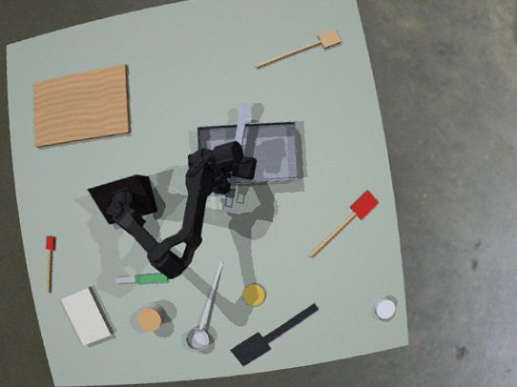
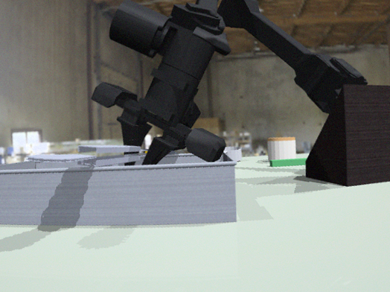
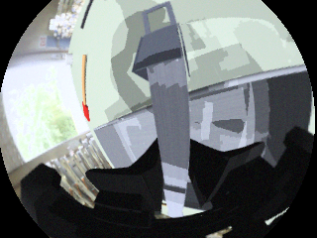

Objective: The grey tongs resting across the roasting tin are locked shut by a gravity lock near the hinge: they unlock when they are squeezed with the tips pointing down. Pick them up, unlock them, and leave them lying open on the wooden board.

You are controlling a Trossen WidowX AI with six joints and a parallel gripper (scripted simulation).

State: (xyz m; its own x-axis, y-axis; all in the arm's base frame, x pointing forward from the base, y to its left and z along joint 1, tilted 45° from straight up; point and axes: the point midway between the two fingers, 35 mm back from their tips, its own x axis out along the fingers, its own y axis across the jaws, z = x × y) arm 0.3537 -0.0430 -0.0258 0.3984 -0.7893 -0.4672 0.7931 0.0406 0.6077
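Now: gripper tip 3 cm short of the grey roasting tin and 4 cm to the right of it. Also, from my gripper tip: green-handled tool 43 cm behind, 24 cm to the right, 2 cm below; black spatula 7 cm behind, 55 cm to the right, 3 cm below; red spatula 28 cm ahead, 25 cm to the right, 2 cm below.
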